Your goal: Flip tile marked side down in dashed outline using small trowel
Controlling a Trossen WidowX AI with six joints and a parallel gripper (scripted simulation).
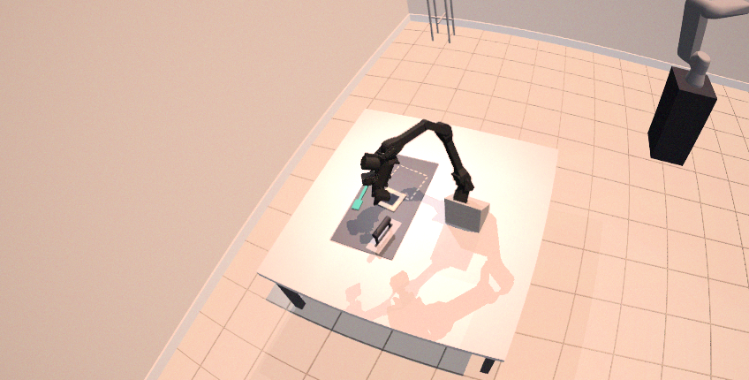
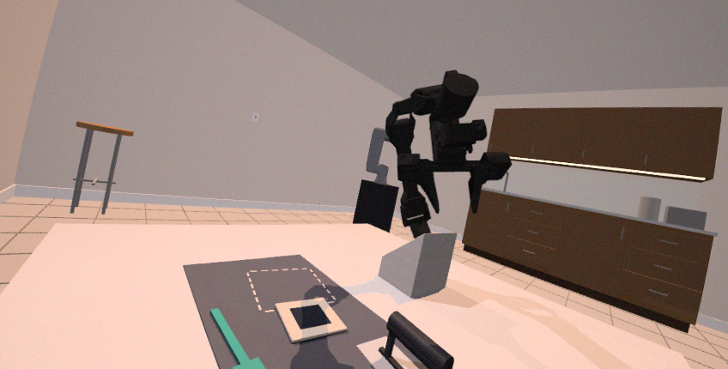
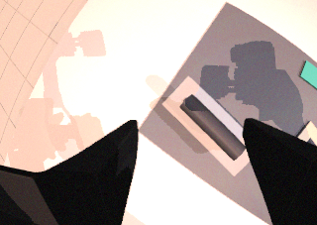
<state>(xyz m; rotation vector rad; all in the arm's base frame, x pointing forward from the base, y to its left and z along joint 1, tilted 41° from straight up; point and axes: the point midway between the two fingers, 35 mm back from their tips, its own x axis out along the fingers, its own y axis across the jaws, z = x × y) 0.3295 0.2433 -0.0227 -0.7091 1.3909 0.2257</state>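
My gripper tip is now 10 mm short of the trowel, 10 mm to the right of it and 260 mm above it. Also, from my gripper tip: square tile 60 mm ahead, 230 mm to the right, 290 mm below; dark mat 80 mm ahead, 220 mm to the right, 310 mm below; green strip 210 mm ahead, 200 mm to the right, 290 mm below.
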